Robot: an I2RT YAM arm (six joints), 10 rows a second.
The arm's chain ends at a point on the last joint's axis. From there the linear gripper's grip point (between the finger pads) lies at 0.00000 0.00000 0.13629 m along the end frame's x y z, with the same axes.
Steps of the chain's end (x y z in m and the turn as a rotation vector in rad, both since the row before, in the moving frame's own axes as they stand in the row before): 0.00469, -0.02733, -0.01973, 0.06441, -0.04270, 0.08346; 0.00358, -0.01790, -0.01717, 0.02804, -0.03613, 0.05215; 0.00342, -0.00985, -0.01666, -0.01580, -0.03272, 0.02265; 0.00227, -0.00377, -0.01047, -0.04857, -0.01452, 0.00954; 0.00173, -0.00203, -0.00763, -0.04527, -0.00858, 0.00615; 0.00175, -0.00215, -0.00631, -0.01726, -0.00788, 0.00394; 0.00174, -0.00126, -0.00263, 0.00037, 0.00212, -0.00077; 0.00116, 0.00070, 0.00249, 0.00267, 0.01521, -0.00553; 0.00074, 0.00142, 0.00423, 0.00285, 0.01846, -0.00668; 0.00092, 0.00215, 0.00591, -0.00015, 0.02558, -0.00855
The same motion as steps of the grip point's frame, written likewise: -0.00075, -0.03633, -0.02014, 0.06441, -0.04270, 0.08346; -0.00124, -0.02185, -0.01731, 0.02804, -0.03613, 0.05215; -0.00106, -0.00775, -0.01675, -0.01580, -0.03272, 0.02265; 0.00026, 0.00284, -0.01065, -0.04857, -0.01452, 0.00954; 0.00054, 0.00413, -0.00777, -0.04527, -0.00858, 0.00615; 0.00067, 0.00020, -0.00633, -0.01726, -0.00788, 0.00394; 0.00203, -0.00131, -0.00263, 0.00037, 0.00212, -0.00077; 0.00323, 0.00033, 0.00247, 0.00267, 0.01521, -0.00553; 0.00325, 0.00102, 0.00421, 0.00285, 0.01846, -0.00668; 0.00441, 0.00216, 0.00587, -0.00015, 0.02558, -0.00855
